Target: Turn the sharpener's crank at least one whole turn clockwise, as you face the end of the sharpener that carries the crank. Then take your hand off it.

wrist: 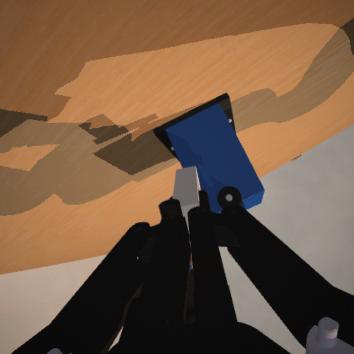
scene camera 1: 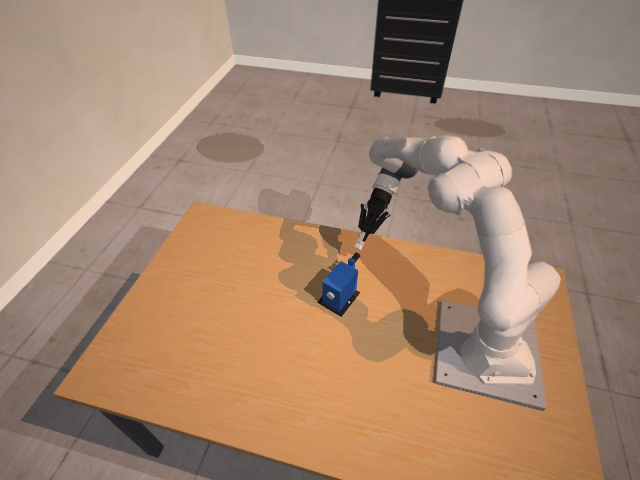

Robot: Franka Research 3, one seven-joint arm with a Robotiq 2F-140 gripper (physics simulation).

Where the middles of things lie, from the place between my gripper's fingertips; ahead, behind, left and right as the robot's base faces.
Now: hand 14 cm to the right of the blue sharpener (scene camera 1: 339,289), 4 cm short of it and 4 cm above it.
